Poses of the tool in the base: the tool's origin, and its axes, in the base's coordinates. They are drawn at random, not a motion.
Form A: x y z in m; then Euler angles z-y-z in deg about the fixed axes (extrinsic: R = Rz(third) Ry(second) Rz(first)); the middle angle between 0 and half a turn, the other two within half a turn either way.
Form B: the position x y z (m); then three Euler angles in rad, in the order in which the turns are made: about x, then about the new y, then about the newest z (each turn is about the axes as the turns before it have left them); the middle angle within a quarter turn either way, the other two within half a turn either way. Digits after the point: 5 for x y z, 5 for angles.
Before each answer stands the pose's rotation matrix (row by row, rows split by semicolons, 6 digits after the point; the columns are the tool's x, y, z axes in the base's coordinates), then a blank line. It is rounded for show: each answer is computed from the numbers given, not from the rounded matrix.
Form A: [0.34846, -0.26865, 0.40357, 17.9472, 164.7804, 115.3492]
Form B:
0.114545 -0.987040 -0.112393; -0.961513 -0.138597 0.237243; -0.249745 0.080893 -0.964927

[0.34846, -0.26865, 0.40357, -2.90051, -0.11263, 1.45526]
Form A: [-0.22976, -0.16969, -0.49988, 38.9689, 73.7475, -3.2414]
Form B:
0.252808 -0.131767 0.958502; 0.615589 0.786196 -0.054283; -0.746417 0.603766 0.279871

[-0.22976, -0.16969, -0.49988, 0.19158, 1.28170, 0.48048]
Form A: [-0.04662, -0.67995, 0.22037, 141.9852, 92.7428, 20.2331]
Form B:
-0.177617 0.300123 0.937218; 0.590901 -0.729044 0.345444; 0.786949 0.615159 -0.047853

[-0.04662, -0.67995, 0.22037, -1.70845, 1.21457, -2.10517]
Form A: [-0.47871, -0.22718, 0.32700, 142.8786, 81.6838, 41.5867]
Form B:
-0.486837 0.463961 0.740087; 0.374845 -0.654324 0.656773; 0.788974 0.597160 0.144636

[-0.47871, -0.22718, 0.32700, -1.35403, 0.83320, -2.38025]
